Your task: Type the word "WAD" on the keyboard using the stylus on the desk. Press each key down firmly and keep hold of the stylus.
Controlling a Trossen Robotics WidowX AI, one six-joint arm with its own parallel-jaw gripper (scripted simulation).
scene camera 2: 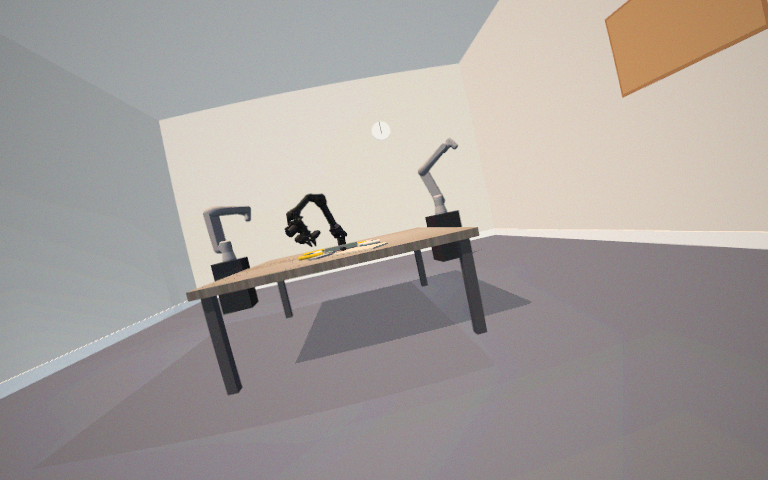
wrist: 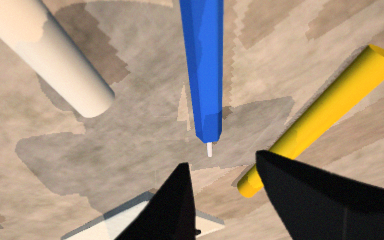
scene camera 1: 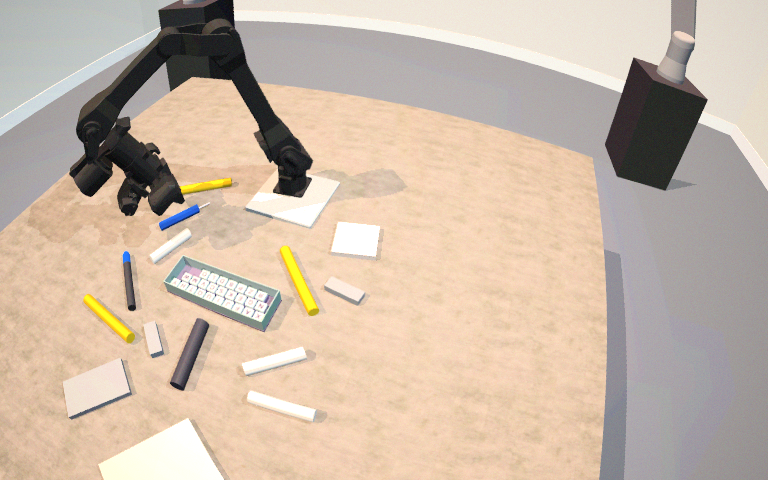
Labels:
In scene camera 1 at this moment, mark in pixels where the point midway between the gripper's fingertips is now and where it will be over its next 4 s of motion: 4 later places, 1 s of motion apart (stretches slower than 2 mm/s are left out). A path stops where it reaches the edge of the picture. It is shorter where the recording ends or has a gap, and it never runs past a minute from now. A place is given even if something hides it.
My gripper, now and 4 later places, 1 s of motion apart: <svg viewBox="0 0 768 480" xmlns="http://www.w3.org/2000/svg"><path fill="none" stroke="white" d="M180 197L182 204L184 211L181 199L170 225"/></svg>

